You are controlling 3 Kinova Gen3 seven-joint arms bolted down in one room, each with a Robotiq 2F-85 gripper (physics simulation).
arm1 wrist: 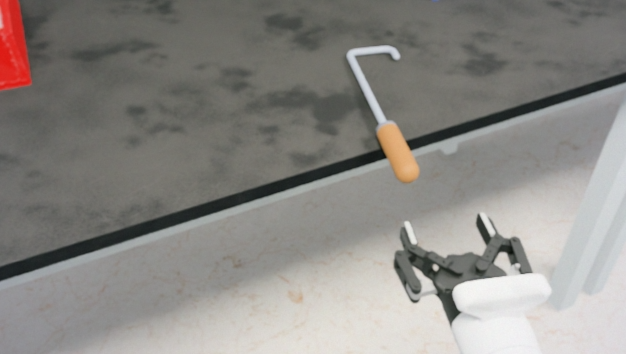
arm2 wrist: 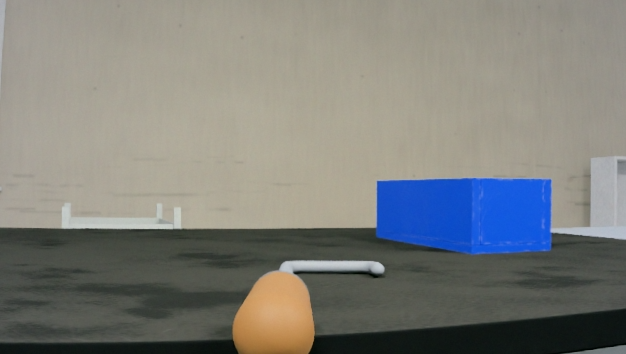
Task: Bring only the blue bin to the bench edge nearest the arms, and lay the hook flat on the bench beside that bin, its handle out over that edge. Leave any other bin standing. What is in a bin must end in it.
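The hook (arm1 wrist: 367, 90) (arm2 wrist: 330, 266) lies flat on the bench, its bent grey tip away from the near edge. Its orange handle (arm1 wrist: 398, 152) (arm2 wrist: 274, 317) sticks out over that edge. The arm2 gripper (arm1 wrist: 446, 229) shows in the arm1 wrist view; it is open and empty, off the bench, facing the handle's end with a gap between. The blue bin (arm2 wrist: 425, 215) stands upright on the bench, farther back and to the right of the hook in the arm2 wrist view; its inside is hidden. The arm1 and arm3 grippers do not show.
A red bin (arm1 wrist: 12, 55) shows in part at the upper left of the arm1 wrist view. The bench's dark near edge (arm1 wrist: 200, 207) (arm2 wrist: 475, 331) runs across both views. A bench leg (arm1 wrist: 590, 215) stands at the right. A pale rack (arm2 wrist: 66, 216) stands behind the bench.
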